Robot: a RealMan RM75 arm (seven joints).
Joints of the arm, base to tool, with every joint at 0 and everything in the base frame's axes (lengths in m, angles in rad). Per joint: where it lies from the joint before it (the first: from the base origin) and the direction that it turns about. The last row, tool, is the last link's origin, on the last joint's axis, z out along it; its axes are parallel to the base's.
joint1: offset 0 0 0.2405 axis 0 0 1
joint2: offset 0 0 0 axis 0 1 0
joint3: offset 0 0 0.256 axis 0 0 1
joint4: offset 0 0 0 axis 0 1 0
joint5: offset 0 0 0.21 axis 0 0 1
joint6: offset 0 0 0 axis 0 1 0
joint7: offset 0 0 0.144 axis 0 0 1
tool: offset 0 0 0
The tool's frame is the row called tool.
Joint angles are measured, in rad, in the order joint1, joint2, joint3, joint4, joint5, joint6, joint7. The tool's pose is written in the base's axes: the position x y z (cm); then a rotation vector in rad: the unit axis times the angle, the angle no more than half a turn. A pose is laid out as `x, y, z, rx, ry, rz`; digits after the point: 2 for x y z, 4 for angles.
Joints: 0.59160 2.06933 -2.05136 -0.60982 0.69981 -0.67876 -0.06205
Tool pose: 19.22, 41.92, -4.18, -1.7747, 0.4817, 0.7729
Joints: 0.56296 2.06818 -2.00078 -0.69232 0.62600 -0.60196 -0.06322
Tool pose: 18.35, 41.96, -3.96, -1.7988, 0.4751, 0.7669
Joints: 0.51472 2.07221 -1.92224 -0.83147 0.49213 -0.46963 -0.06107
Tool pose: 16.89, 41.92, -3.36, -1.8374, 0.4433, 0.7408
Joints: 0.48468 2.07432 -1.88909 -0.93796 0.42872 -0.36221 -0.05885
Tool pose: 15.70, 41.79, -2.94, -1.8661, 0.4339, 0.7192
